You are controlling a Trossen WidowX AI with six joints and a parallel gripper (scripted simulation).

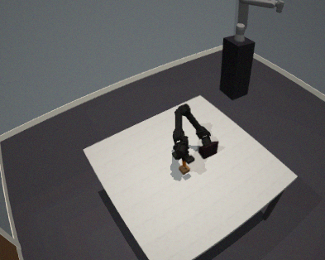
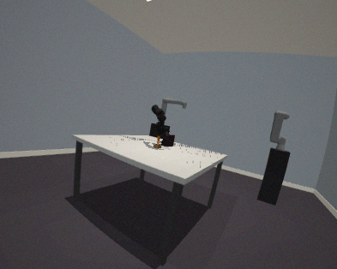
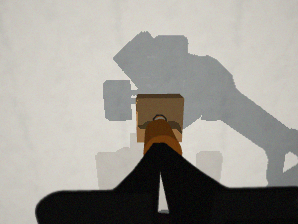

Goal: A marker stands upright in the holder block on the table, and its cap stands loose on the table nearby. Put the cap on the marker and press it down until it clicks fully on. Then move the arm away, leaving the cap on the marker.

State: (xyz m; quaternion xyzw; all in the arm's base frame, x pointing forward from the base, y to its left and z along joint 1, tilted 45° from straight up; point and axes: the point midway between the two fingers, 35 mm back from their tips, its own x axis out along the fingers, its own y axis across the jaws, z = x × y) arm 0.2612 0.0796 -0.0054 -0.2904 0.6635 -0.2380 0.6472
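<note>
Right now the orange cap is 20 mm below my gripper tip and 10 mm behind it. Also, from my gripper tip: holder block: 110 mm below, 10 mm to the right, 10 mm behind.
</note>
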